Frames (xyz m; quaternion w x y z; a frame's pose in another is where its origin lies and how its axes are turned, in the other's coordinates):
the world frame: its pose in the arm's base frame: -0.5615 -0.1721 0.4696 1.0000 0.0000 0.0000 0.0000
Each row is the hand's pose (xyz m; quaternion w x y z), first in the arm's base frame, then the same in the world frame.
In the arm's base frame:
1: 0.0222 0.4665 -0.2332 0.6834 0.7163 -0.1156 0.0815
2: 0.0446 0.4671 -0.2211 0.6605 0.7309 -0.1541 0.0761
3: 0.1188 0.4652 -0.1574 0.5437 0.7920 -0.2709 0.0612
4: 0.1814 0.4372 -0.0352 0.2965 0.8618 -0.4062 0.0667
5: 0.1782 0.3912 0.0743 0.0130 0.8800 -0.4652 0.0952
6: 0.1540 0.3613 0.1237 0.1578 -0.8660 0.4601 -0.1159
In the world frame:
1: 0.5837 0.6386 -0.7028 0.6834 0.7163 -0.1156 0.0815
2: 0.6061 0.6392 -0.6907 0.6605 0.7309 -0.1541 0.0761
3: 0.6803 0.6373 -0.6270 0.5437 0.7920 -0.2709 0.0612
4: 0.7429 0.6093 -0.5048 0.2965 0.8618 -0.4062 0.0667
5: 0.7397 0.5633 -0.3953 0.0130 0.8800 -0.4652 0.0952
6: 0.7155 0.5334 -0.3459 0.1578 -0.8660 0.4601 -0.1159

